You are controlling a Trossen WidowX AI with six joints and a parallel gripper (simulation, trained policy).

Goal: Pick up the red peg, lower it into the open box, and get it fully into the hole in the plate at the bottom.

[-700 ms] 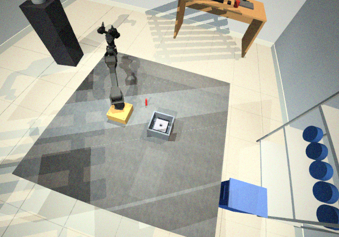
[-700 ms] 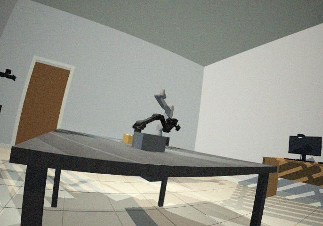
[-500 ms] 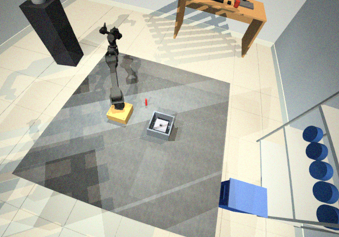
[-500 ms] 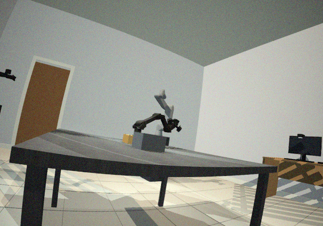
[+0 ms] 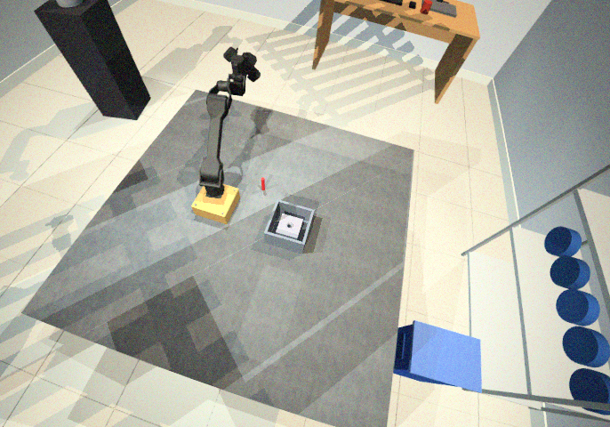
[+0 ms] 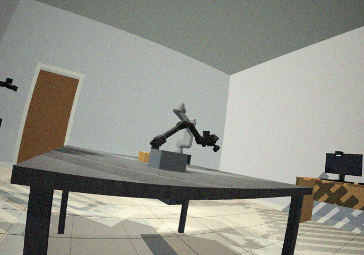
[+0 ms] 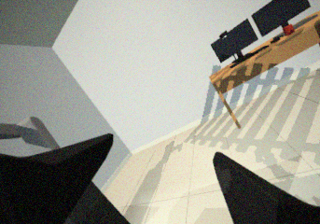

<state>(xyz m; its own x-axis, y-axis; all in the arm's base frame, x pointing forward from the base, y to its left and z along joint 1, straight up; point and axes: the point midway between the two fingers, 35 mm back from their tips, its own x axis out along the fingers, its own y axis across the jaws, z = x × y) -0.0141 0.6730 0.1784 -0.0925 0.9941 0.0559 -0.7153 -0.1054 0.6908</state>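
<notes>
Now: the red peg 200 mm ahead of my gripper tip, 620 mm to the right of it and 210 mm below it. The rest, counted from my gripper tip: grey box: 350 mm ahead, 810 mm to the right, 230 mm below; white plate: 350 mm ahead, 810 mm to the right, 210 mm below.
</notes>
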